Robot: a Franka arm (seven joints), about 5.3 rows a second.
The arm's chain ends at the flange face. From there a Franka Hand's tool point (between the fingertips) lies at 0.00 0.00 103.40 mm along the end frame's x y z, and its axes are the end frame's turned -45 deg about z.
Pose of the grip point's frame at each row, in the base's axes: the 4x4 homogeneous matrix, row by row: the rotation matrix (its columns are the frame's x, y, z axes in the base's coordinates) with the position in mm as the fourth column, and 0 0 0 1 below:
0.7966 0.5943 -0.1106 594.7; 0.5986 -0.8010 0.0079 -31.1; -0.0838 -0.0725 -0.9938 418.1; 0 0 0 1
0.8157 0.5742 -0.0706 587.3; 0.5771 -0.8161 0.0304 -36.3; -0.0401 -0.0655 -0.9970 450.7; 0 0 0 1
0.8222 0.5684 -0.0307 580.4; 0.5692 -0.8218 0.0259 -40.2; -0.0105 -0.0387 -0.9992 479.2; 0 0 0 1
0.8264 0.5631 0.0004 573.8; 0.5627 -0.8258 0.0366 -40.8; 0.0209 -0.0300 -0.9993 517.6; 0 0 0 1
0.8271 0.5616 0.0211 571.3; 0.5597 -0.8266 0.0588 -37.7; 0.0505 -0.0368 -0.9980 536.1; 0 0 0 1
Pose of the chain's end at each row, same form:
0.9835 -0.1430 -0.1106 606.1; -0.1431 -0.9897 0.0079 -31.9; -0.1105 0.0080 -0.9938 520.9; 0 0 0 1
0.9828 -0.1708 -0.0706 594.6; -0.1690 -0.9851 0.0304 -39.4; -0.0747 -0.0180 -0.9970 553.8; 0 0 0 1
0.9833 -0.1795 -0.0307 583.6; -0.1786 -0.9836 0.0259 -42.9; -0.0348 -0.0199 -0.9992 582.5; 0 0 0 1
0.9825 -0.1862 0.0004 573.8; -0.1860 -0.9818 0.0366 -44.6; -0.0064 -0.0360 -0.9993 620.9; 0 0 0 1
0.9820 -0.1877 0.0211 569.1; -0.1887 -0.9803 0.0588 -43.8; 0.0097 -0.0617 -0.9980 639.3; 0 0 0 1

